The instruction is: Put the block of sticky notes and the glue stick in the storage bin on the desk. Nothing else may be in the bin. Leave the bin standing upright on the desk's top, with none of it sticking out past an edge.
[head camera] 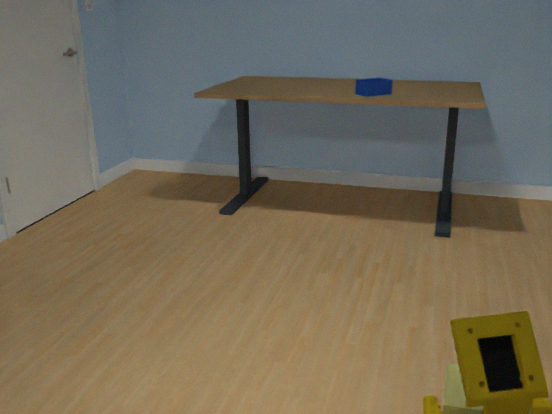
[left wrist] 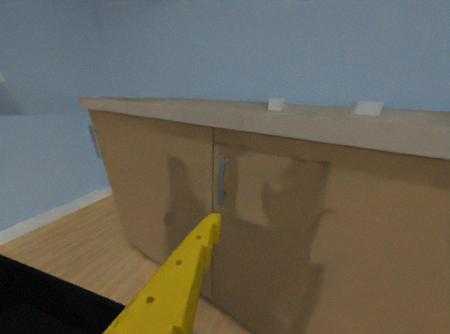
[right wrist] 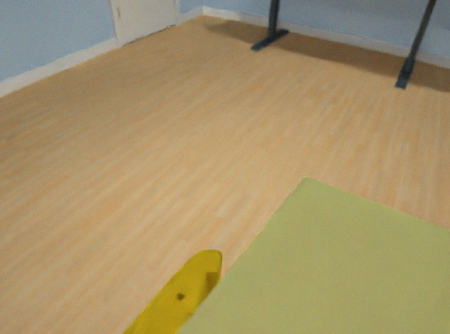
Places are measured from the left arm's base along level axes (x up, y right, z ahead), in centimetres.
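Where they show: left end effector, tool point: (left wrist: 219, 224); right end effector, tool point: (head camera: 433, 401) (right wrist: 220, 272).
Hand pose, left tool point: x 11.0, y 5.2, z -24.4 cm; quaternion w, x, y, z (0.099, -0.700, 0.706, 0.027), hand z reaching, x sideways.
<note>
Each offset is from my left tool point to the top centre of the thing. Level surfaces: height alone.
The blue storage bin (head camera: 373, 87) stands on the desk {dx -16.5 cm} (head camera: 300, 90) across the room, right of the desk top's middle and back from the front edge. Its inside cannot be seen. My right gripper (head camera: 445, 406) (right wrist: 225, 280) is shut on the block of sticky notes, a pale yellow-green block {dy +21.1, dx +8.3, dz +54.9 cm} (head camera: 454, 382) (right wrist: 330, 260) that hides one jaw in the right wrist view. It is held above the floor, far from the desk. My left gripper (left wrist: 213, 225) is open; one notched jaw shows, in front of a cabinet. No glue stick can be made out.
In the left wrist view a wooden cabinet (left wrist: 150, 145) with a pale counter top (left wrist: 175, 108) stands ahead; a small white block {dy -1.9, dx +5.0, dz -35.9 cm} (left wrist: 275, 104) and a white low object {dy -20.0, dx +4.9, dz -38.0 cm} (left wrist: 367, 108) lie on it. A white door (head camera: 40, 110) is left of the desk. Wooden floor {dx -88.5 cm} (head camera: 250, 300) lies before the desk.
</note>
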